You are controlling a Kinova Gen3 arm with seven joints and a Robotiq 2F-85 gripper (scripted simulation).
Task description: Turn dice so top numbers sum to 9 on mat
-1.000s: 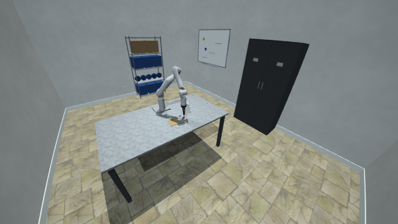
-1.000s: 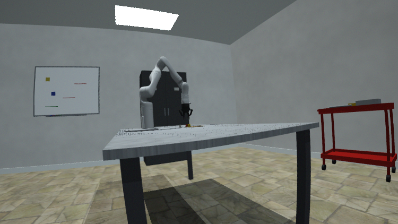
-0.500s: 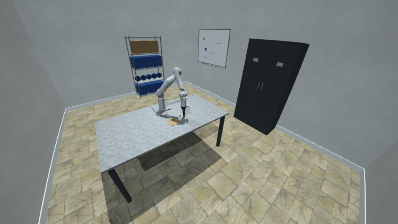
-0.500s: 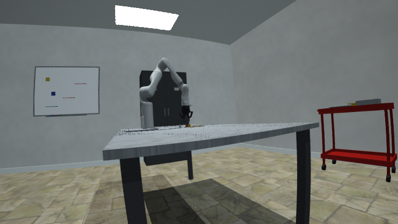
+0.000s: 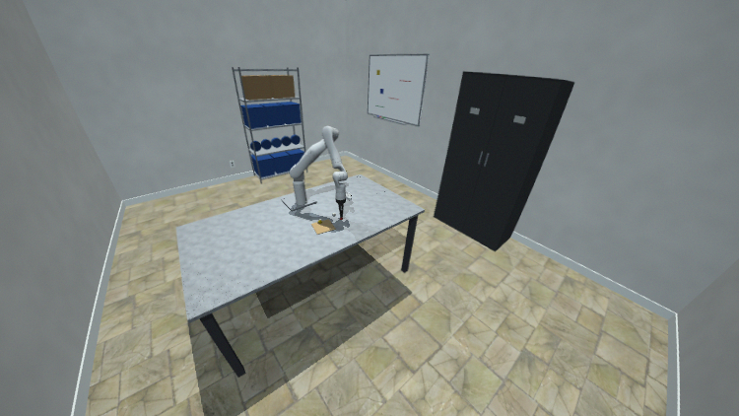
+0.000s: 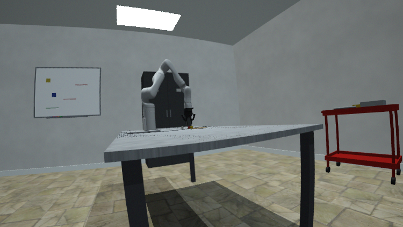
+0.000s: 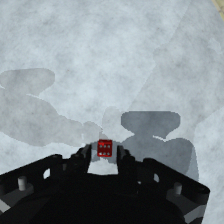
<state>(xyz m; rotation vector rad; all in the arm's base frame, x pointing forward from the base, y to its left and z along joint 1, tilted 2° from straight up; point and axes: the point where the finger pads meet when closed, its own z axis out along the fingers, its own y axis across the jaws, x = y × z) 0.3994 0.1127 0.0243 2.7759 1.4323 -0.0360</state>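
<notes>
My gripper is now 4 cm above the red die. Also, from my hand: tan mat (16 cm to the right, 4 cm below, 1 cm behind); then yellow die (16 cm to the right, 6 cm behind, 3 cm below); then white die (8 cm behind, 4 cm below, 1 cm to the right).
</notes>
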